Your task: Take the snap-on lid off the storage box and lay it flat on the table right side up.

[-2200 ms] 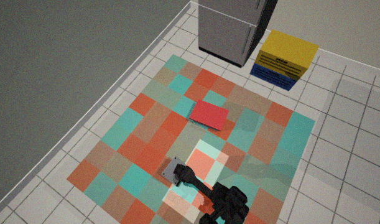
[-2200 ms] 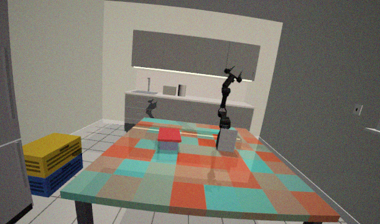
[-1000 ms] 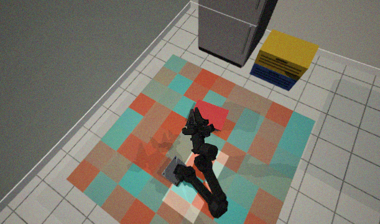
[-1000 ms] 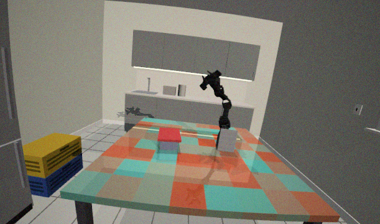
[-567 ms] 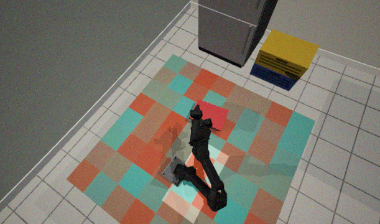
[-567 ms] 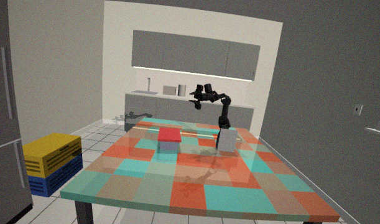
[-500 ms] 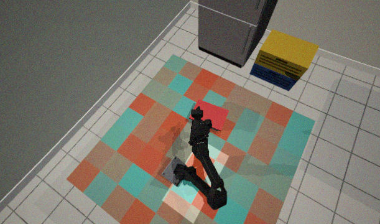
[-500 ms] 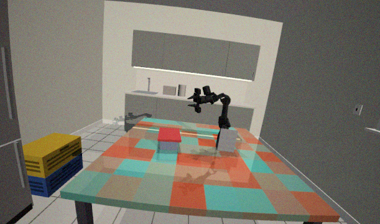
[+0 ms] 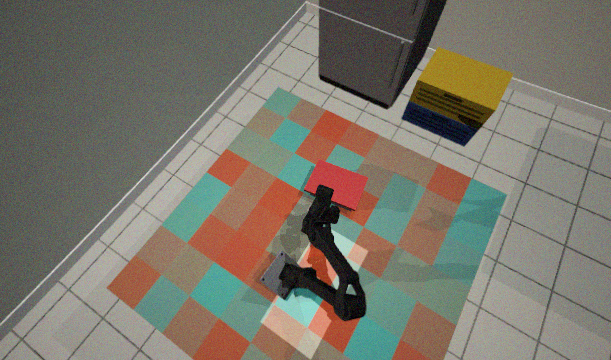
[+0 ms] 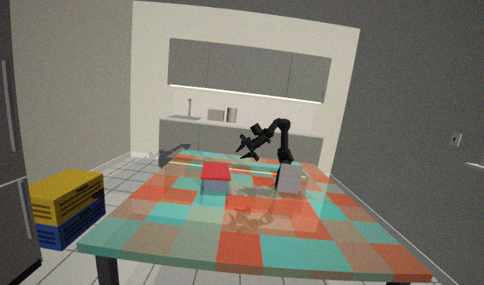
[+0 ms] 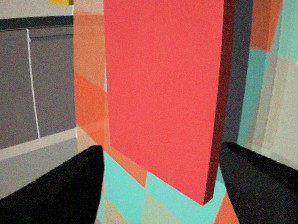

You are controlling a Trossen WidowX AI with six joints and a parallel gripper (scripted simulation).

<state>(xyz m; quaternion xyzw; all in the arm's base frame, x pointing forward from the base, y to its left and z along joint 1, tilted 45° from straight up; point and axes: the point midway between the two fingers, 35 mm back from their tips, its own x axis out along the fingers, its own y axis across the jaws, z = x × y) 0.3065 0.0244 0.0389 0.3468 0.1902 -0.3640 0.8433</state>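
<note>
Now: gripper tip 130 mm short of the lid and 110 mm above it. Round my gripper tip: storage box (150 mm below, 130 mm ahead).
</note>
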